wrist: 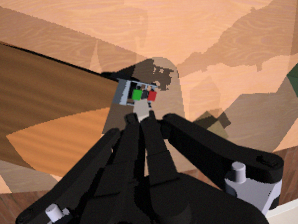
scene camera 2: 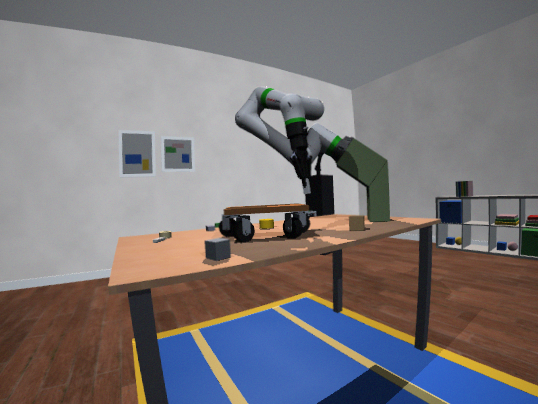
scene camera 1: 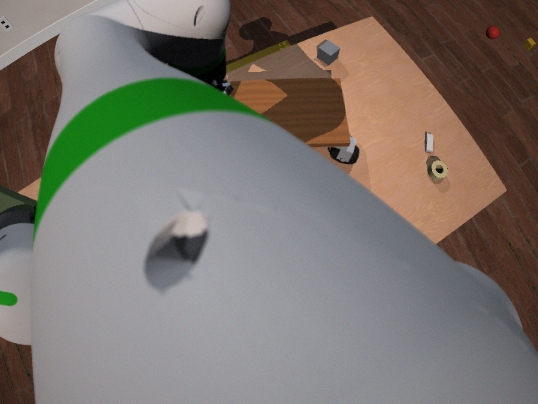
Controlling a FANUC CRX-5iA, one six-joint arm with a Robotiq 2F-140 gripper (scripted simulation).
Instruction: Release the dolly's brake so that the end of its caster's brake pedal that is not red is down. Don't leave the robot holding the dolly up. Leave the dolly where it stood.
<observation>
I see my gripper point(scene camera 2: 307, 193).
My gripper also shows in the wrist view point(wrist: 143, 109).
</observation>
